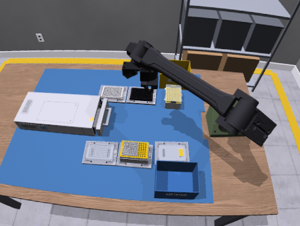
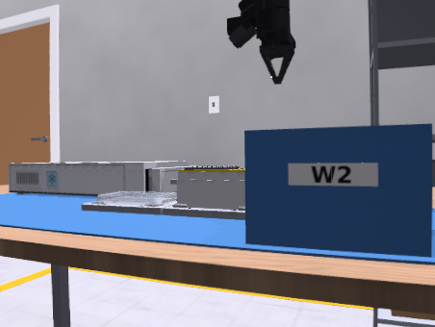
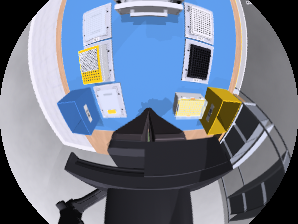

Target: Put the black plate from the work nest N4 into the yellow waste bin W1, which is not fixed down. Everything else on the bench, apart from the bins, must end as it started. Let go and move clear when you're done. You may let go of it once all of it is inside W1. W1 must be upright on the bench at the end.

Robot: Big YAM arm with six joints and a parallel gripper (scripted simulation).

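Right now the black plate is 24 cm below my hand, 18 cm to the right of it and 6 cm ahead of it. The rest, counted from my hand: yellow tip box (20 cm below, 18 cm to the left, 4 cm ahead); then white plate (24 cm below, 23 cm ahead, 18 cm to the right); then nest (25 cm below, 18 cm to the right, 6 cm ahead).
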